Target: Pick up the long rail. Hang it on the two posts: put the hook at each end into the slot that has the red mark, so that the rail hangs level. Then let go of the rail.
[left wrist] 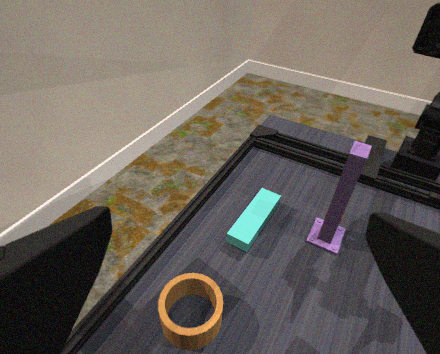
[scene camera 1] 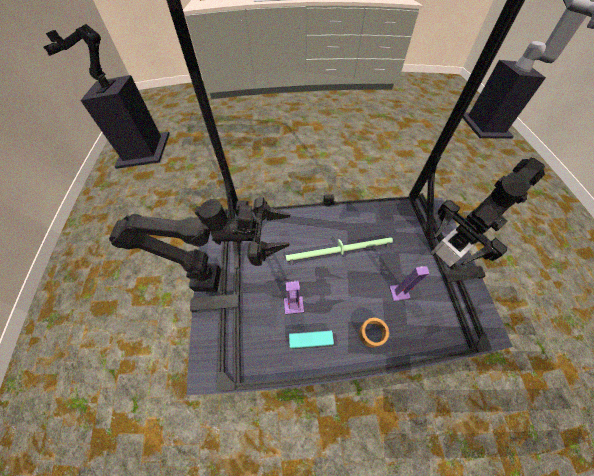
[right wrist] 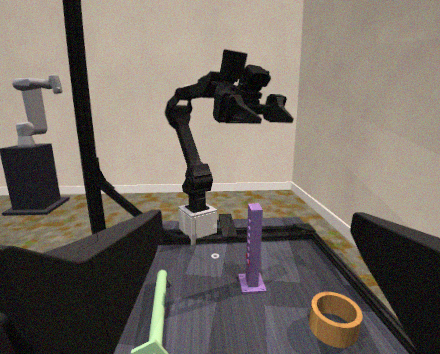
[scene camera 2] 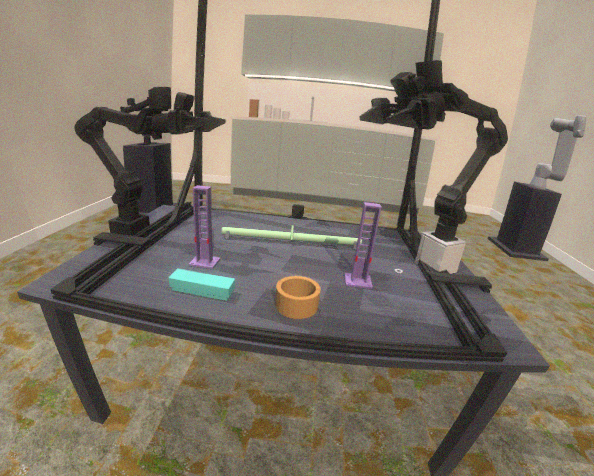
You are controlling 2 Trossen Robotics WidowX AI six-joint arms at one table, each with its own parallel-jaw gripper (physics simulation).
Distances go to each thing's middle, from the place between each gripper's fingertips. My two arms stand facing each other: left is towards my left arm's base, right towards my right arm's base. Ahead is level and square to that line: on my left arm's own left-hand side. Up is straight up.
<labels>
My left gripper is now 39 cm above the orange ring (scene camera 2: 305, 304), 12 cm to the left of it and 11 cm short of it. Round my left hand: teal block (scene camera 2: 212, 286) 39 cm below, 34 cm to the right, 10 cm ahead.
My right hand is 36 cm above the teal block, 23 cm short of it and 4 cm to the right of it. Round my right hand: orange ring 35 cm below, 27 cm to the left, 24 cm ahead.
</labels>
